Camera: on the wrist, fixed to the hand. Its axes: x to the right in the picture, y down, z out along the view.
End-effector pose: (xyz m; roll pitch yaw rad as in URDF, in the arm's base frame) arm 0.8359 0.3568 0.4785 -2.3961 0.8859 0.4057
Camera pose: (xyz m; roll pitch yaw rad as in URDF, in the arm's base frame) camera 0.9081 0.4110 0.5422 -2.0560 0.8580 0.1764
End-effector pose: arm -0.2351 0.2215 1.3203 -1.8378 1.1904 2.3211
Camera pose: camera -0.2732 0.3200 1.3528 -1.7089 1.2307 1.9083
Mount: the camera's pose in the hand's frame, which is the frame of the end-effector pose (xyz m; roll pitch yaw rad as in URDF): 0.0062 -0.0891 -0.0651 0.5216 0.1118 0.1001
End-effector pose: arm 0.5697 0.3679 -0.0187 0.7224 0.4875 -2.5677
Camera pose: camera 0.5946 0.4123 -0.1168 1.3190 0.4996 -2.3980
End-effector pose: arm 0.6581 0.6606 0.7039 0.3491 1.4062 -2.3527
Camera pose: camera 0.6775 0.7673 0.6828 1.8139 1.4096 -1.3930
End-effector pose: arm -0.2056 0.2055 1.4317 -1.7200 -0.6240 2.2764
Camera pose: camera -0.1329 0.1990 1.5147 -1.1237 -0.5369 2.1303
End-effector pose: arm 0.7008 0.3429 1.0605 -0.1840 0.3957 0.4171
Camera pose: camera 0.7295 0.2468 1.0141 0.3716 0.5226 0.5063
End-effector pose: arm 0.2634 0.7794 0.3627 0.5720 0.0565 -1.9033
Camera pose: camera 0.2258 0.7920 0.2595 1.0991 0.0960 -1.7582
